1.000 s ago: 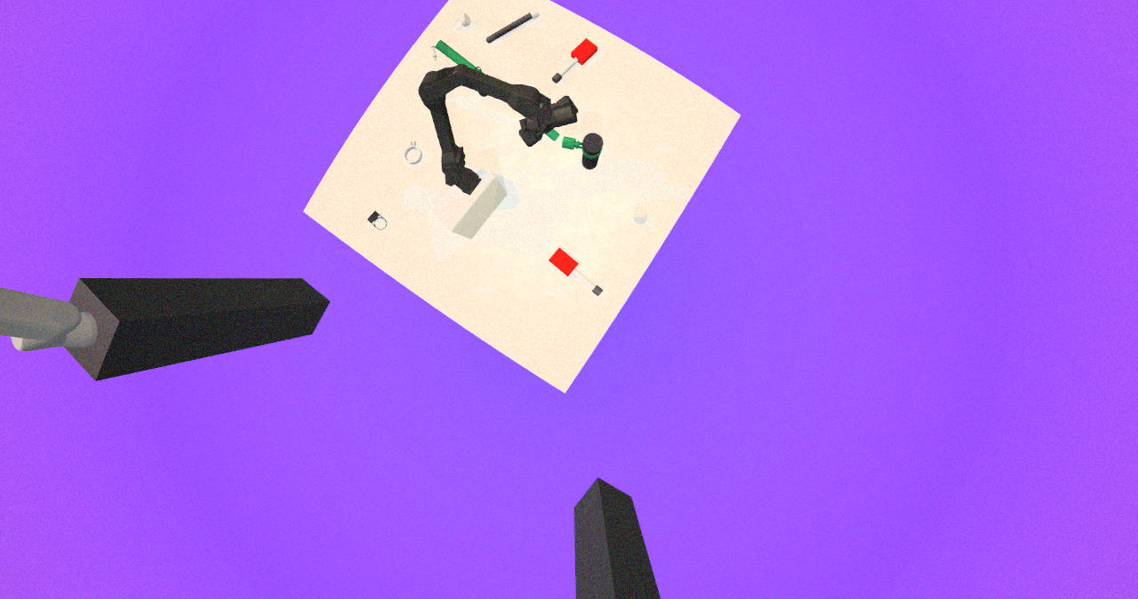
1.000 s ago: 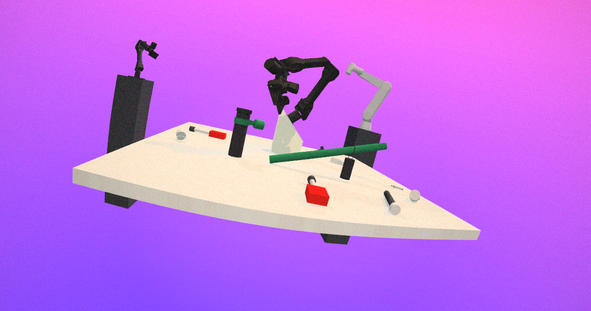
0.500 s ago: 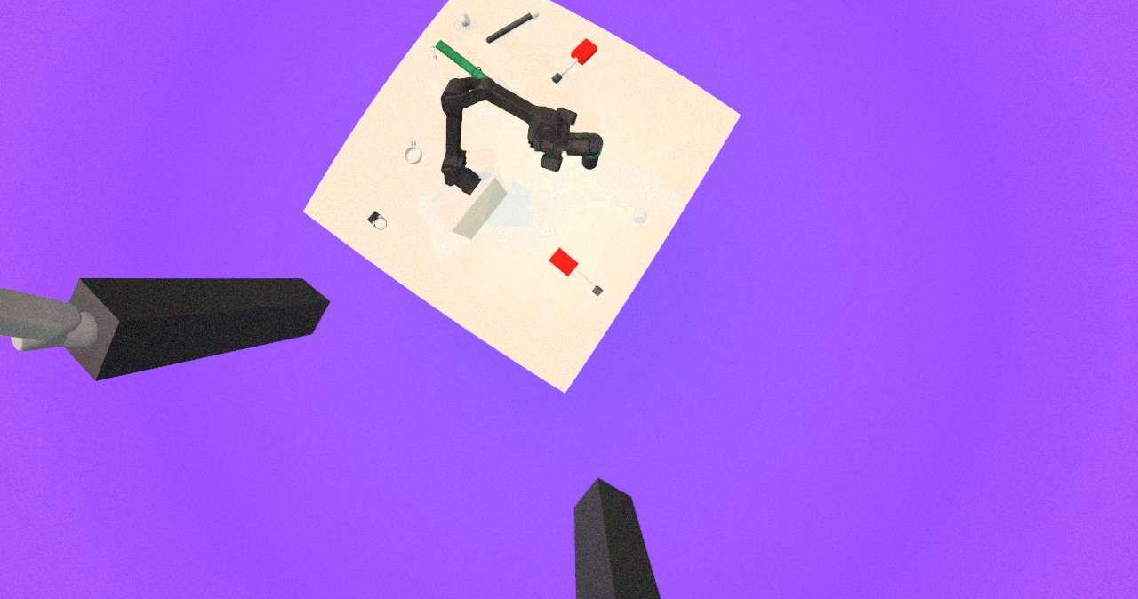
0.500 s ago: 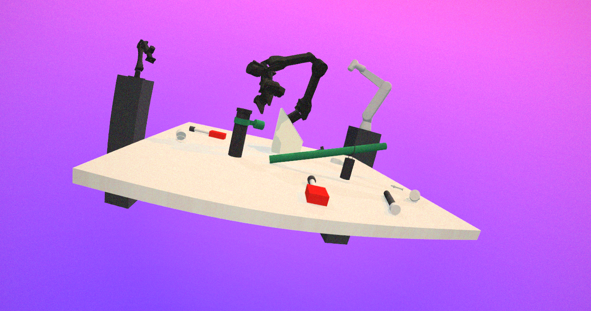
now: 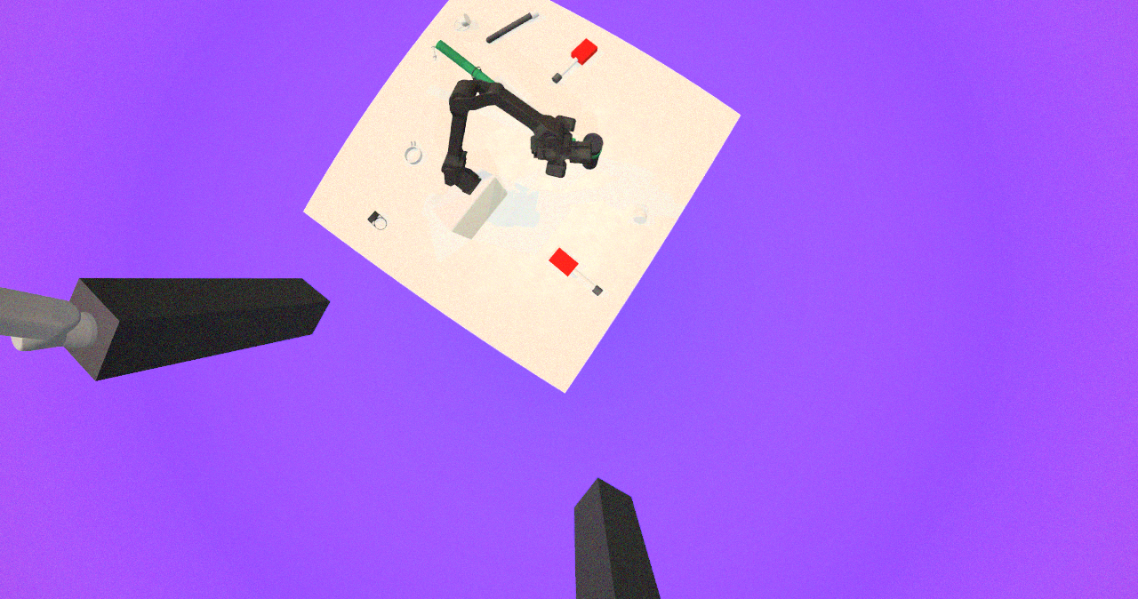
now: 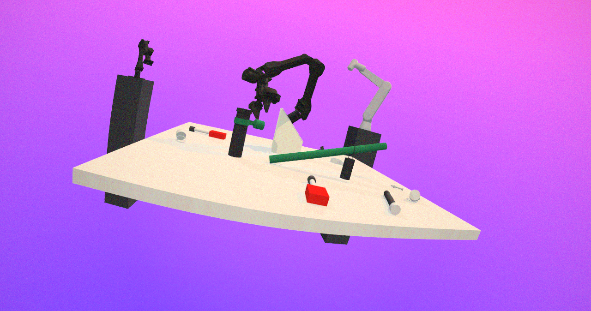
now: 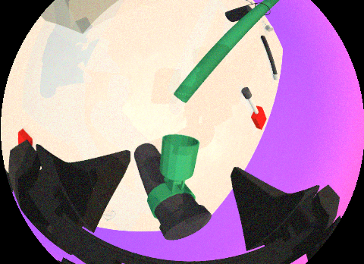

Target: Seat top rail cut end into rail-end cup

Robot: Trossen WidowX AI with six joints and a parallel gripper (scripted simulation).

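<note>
Right now the green rail-end cup is 40 mm below my gripper tip, 20 mm to the right of it and 20 mm ahead of it. Round my gripper tip: short dark post: 430 mm to the left, 80 mm below, 70 mm ahead.
</note>
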